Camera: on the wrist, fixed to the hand. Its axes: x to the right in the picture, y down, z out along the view.
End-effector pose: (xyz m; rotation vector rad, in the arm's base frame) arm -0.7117 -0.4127 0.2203 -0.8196 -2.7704 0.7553
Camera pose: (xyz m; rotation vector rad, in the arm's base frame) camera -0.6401 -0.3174 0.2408 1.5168 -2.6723 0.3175
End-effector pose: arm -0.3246 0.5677 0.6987 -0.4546 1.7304 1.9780
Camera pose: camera -0.3729 0.4808 0.7676 -0.9272 0.4801 0.9093
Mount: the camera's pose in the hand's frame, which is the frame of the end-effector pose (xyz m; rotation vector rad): -0.0079 0.0919 -0.0782 -0.1736 -0.4349 -1.5393
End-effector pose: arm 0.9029 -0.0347 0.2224 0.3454 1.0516 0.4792
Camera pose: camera 0.8109 0.0423 0.2375 -0.5259 0.5865 -0.8568
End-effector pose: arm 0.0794 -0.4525 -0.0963 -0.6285 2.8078 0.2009
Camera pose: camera 0.0293 -0.3817 -0.0121 -2.1467 1.2962 0.2026
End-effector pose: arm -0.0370 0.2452 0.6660 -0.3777 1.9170 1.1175
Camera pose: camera -0.1304 0.2307 0.7414 -1.2719 0.6784 0.2255
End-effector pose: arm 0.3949 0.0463 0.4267 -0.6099 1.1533 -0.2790
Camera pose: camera 0.3112 0.1005 0.3582 -1.5491 0.0785 -1.2720
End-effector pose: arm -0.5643 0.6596 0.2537 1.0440 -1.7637 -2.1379
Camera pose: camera -0.5371 0.5764 0.3371 -1.2107 0.3137 1.6173
